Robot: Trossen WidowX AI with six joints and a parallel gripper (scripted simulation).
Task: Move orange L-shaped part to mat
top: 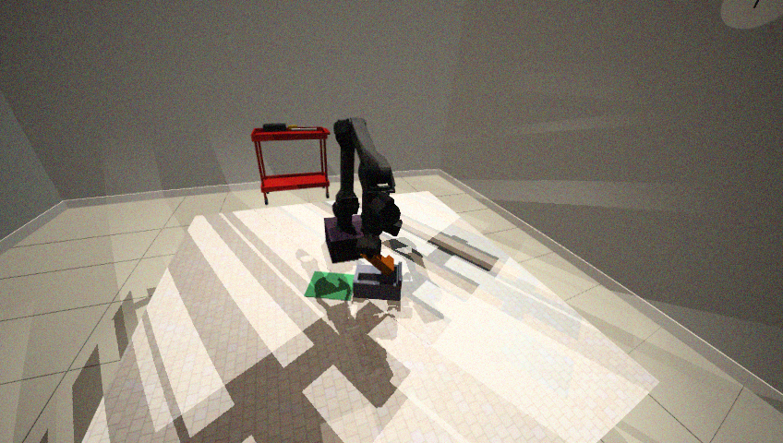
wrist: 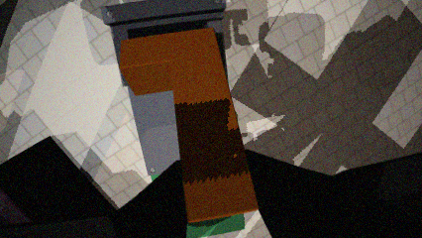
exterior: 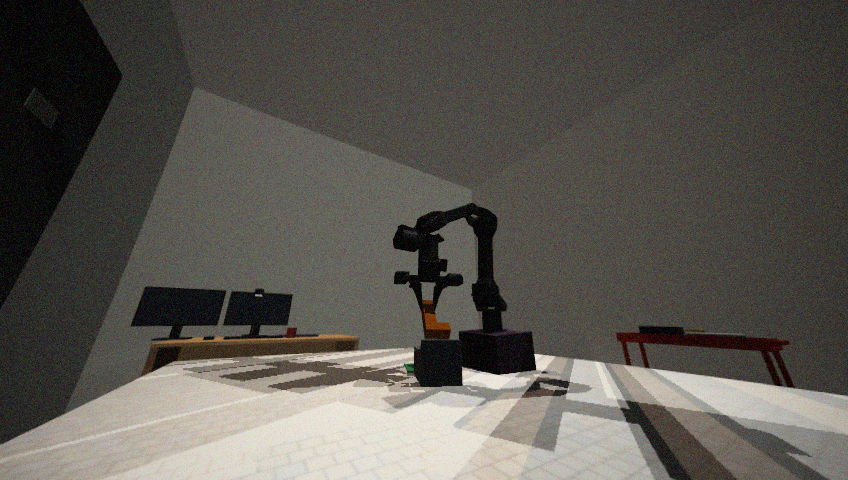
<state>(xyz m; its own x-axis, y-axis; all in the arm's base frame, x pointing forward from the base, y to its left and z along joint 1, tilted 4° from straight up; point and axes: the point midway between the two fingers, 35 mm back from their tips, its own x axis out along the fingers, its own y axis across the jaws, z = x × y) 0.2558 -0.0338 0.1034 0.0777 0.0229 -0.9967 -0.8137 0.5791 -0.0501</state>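
The green mat lies 17 cm below my gripper tip, 10 cm to the right of it and 9 cm behind it. From my gripper tip the other things lie so: orange L-shaped part: 4 cm to the left, 3 cm below, 1 cm ahead.
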